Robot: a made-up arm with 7 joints. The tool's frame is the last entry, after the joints. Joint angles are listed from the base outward.
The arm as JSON. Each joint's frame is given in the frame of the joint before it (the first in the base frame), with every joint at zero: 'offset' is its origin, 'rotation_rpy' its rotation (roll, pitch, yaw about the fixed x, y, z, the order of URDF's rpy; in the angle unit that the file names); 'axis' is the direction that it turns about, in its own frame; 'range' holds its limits. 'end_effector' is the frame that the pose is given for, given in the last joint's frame.
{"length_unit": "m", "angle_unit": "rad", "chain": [
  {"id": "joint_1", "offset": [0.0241, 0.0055, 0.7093], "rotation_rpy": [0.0, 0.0, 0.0], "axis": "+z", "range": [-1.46, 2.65]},
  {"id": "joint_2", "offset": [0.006, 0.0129, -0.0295], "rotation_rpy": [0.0, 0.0, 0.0], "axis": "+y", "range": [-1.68, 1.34]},
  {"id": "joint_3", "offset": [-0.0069, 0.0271, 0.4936], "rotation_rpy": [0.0, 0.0, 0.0], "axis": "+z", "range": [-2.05, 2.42]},
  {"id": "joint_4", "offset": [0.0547, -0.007, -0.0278], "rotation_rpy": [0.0, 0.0, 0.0], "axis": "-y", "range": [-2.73, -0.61]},
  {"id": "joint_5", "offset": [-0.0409, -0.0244, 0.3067], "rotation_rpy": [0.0, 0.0, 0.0], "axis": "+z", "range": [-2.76, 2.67]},
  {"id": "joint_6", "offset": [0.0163, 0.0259, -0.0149], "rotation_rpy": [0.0, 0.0, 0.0], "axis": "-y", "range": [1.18, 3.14]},
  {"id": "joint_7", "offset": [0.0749, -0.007, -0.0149], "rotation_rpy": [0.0, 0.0, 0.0], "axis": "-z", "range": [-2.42, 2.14]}
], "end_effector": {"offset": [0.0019, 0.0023, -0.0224], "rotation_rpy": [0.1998, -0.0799, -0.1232]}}
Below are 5 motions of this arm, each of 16 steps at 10 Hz.
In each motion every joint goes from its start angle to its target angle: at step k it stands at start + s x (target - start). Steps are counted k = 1, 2, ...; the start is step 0. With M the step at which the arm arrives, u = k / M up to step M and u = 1 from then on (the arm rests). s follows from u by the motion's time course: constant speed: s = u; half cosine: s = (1 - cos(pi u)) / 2; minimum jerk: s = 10 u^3 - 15 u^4 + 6 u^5.
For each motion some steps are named. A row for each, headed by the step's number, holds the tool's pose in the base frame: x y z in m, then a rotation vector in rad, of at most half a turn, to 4 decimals.
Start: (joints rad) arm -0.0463 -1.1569 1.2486 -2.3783 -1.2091 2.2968 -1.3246
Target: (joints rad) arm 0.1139 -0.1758 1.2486 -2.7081 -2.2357 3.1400 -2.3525
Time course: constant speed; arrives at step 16
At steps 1, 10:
1: -0.0923 0.3499 0.8743 2.4720 -0.5546 -1.7580
10: -0.0152 0.2804 0.8654 1.2574 -0.6475 -1.0897

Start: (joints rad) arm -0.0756 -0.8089 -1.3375 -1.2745 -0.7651 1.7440 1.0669
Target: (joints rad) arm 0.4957 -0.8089 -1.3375 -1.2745 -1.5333 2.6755 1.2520
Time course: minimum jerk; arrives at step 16
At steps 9, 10, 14, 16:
9: -0.2441 -0.4423 1.1453 -0.5768 -1.6480 -2.0191
10: -0.2135 -0.4524 1.1495 -0.6003 -1.7379 -1.8612
14: -0.1378 -0.4657 1.1545 -0.5960 -1.9214 -1.4577
16: -0.1330 -0.4660 1.1545 -0.5931 -1.9311 -1.4318

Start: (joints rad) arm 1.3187 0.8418 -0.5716 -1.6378 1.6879 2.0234 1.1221
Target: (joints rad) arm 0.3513 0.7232 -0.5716 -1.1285 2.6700 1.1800 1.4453
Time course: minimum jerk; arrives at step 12
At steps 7, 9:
7: 0.6599 0.3119 0.9340 1.3079 1.5598 -1.3643
9: 0.7041 0.1705 1.0177 1.6073 1.6800 -1.0422

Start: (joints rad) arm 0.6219 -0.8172 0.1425 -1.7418 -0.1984 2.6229 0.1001
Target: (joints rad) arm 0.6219 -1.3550 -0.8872 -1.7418 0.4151 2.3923 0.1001
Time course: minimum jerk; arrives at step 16
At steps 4, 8, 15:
4: -0.0747 -0.0054 1.3025 0.7402 -1.7057 0.5155
8: -0.0871 -0.2317 1.2409 1.0758 -1.6996 -0.0218
15: -0.1176 -0.4718 1.0263 1.6572 -1.5928 -0.6111

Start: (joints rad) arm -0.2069 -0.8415 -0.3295 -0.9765 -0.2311 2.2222 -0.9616
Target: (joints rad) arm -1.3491 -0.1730 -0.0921 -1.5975 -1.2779 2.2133 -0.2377
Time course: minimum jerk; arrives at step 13
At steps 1, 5, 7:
1: -0.2916 -0.0098 1.3850 -1.1334 -1.5678 0.1162
5: -0.0919 -0.0087 1.4108 -1.2417 -1.0187 -0.1741
7: 0.0490 -0.1098 1.3730 -1.2975 -0.4891 -0.4477

